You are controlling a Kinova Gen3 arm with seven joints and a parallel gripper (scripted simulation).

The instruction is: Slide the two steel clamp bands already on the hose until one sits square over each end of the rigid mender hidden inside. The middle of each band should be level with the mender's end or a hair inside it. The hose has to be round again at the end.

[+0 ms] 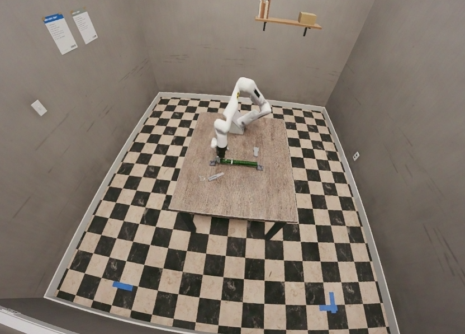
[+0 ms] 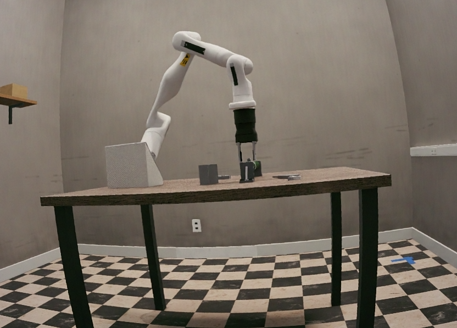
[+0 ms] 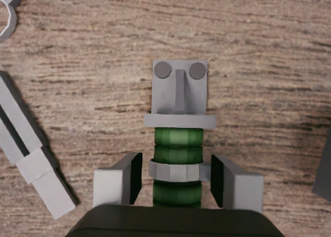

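The grey flat tool is 12 cm ahead of my hand, 2 cm to the left of it and 8 cm below it. Round my hand: grey block: 14 cm behind, 2 cm to the right, 5 cm below.
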